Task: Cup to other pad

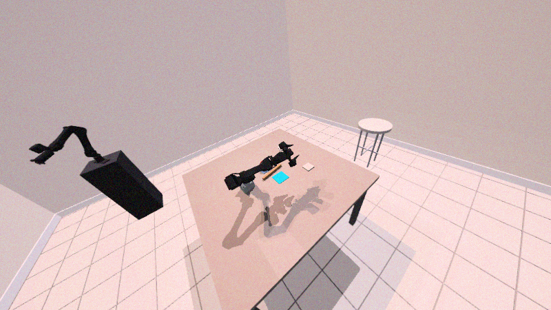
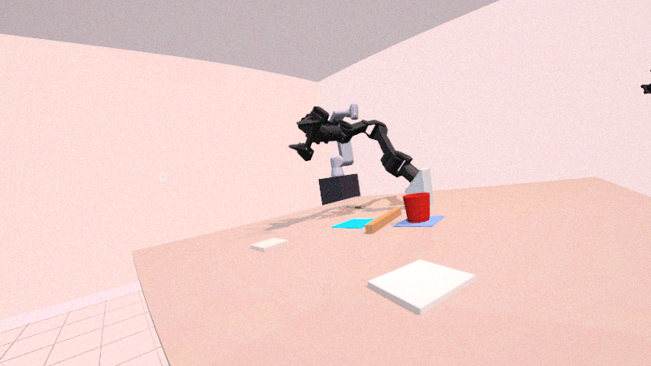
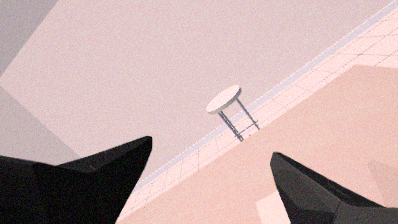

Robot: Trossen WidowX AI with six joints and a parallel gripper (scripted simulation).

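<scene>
My gripper tip is 31 cm to the right of the red cup, 26 cm above it and 13 cm past it. From my gripper tip the other things lie so: wooden bar 30 cm below, 22 cm to the left, 12 cm behind; then light blue pad 32 cm to the left, 31 cm below, 14 cm behind; then cyan pad 31 cm below, 12 cm to the left, 10 cm behind.
</scene>
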